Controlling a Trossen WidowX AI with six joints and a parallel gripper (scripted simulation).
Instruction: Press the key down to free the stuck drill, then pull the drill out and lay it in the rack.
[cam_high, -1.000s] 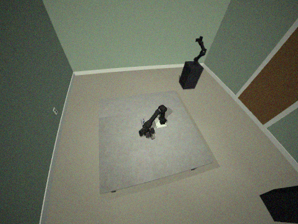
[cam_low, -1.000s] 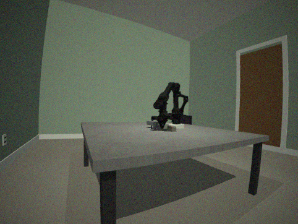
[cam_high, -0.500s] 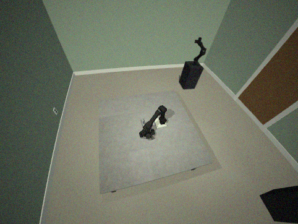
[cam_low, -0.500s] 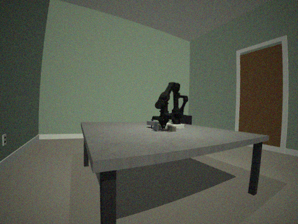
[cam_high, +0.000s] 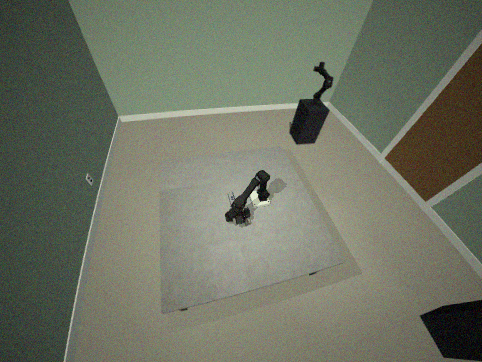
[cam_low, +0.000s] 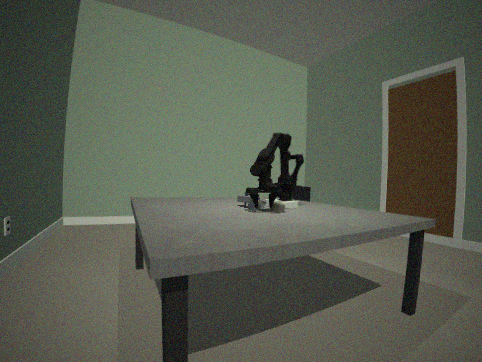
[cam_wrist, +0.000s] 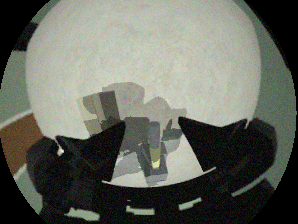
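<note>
Now: the drill 5 cm to the right of my gripper tip and 3 cm above it. Round my gripper tip: grey block: 8 cm behind, 1 cm to the left; grey fixture block: 15 cm to the right, 2 cm above, 1 cm ahead.
</note>
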